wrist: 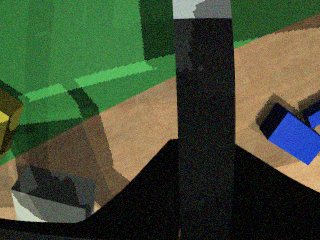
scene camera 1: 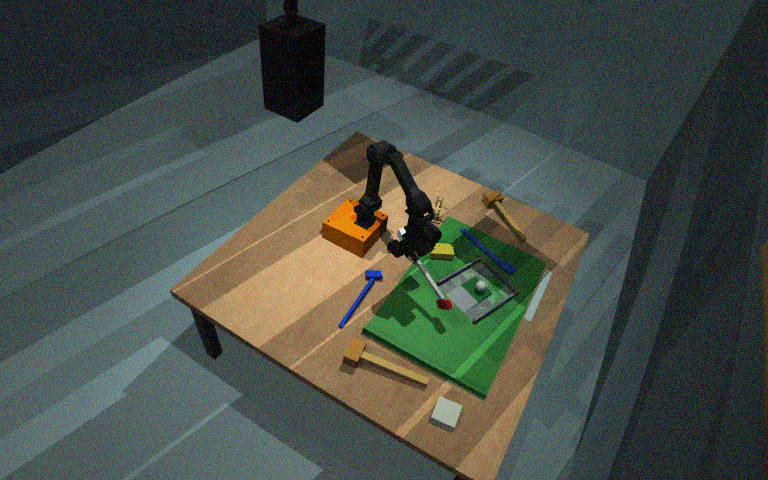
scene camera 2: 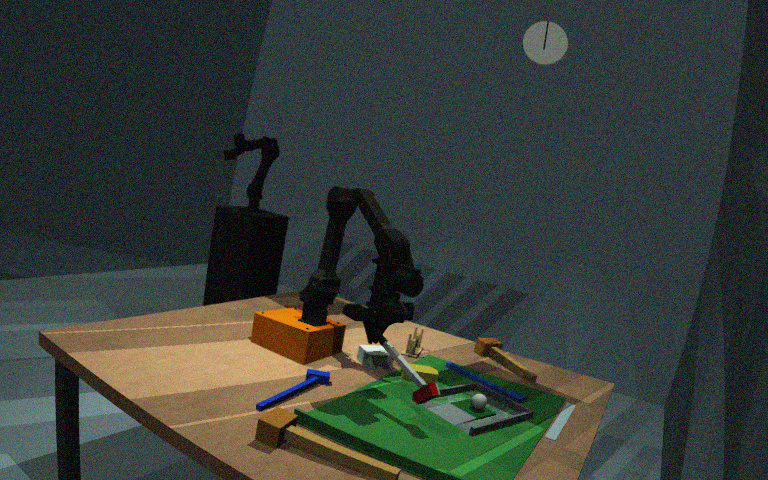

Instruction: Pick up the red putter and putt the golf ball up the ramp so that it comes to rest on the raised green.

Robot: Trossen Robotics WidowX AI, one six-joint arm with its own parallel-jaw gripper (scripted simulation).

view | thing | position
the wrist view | my gripper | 196, 148
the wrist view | green mat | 68, 68
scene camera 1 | my gripper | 408, 255
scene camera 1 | green mat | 410, 317
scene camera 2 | my gripper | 372, 343
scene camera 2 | blue putter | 313, 377
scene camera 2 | green mat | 383, 411
